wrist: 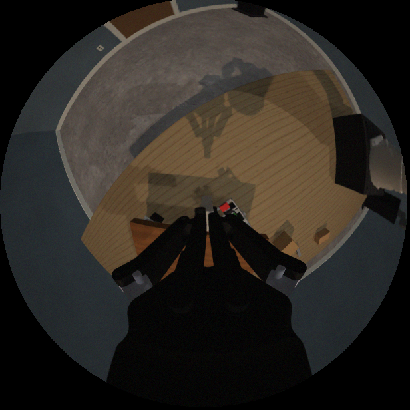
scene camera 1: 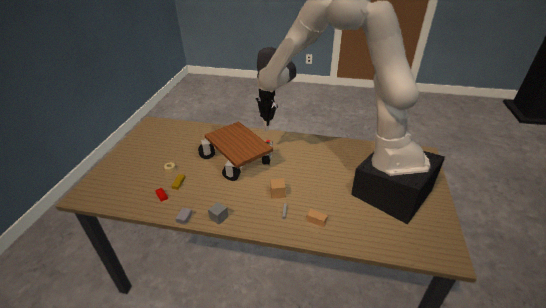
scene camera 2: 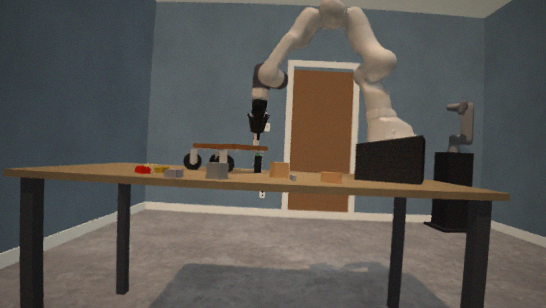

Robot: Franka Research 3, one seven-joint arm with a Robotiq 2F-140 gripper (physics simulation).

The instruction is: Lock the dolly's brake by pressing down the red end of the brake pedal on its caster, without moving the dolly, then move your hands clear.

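The dolly, a brown wooden board (scene camera 1: 237,142) (scene camera 2: 230,147) (wrist: 145,240) on casters, stands on the table. The brake pedal is at the caster (scene camera 1: 266,160) (scene camera 2: 257,164) under its right corner. The pedal's red end (scene camera 1: 268,141) (wrist: 224,207) sticks out beyond the board, and its green part (scene camera 2: 258,155) (wrist: 235,214) shows beside it. My gripper (scene camera 1: 267,126) (scene camera 2: 257,137) (wrist: 206,203) is shut and empty, pointing down above the pedal area. In the wrist view the red end lies just right of the fingertips. The exact height gap and the pedal's tilt are too small to tell.
An orange cube (scene camera 1: 278,188) (scene camera 2: 279,169), an orange block (scene camera 1: 317,218) (scene camera 2: 331,177) and a grey cube (scene camera 1: 218,213) (scene camera 2: 217,170) lie nearer the front. Red (scene camera 1: 161,194) and yellow (scene camera 1: 178,181) blocks lie left. The black robot base (scene camera 1: 395,187) (scene camera 2: 390,159) is right.
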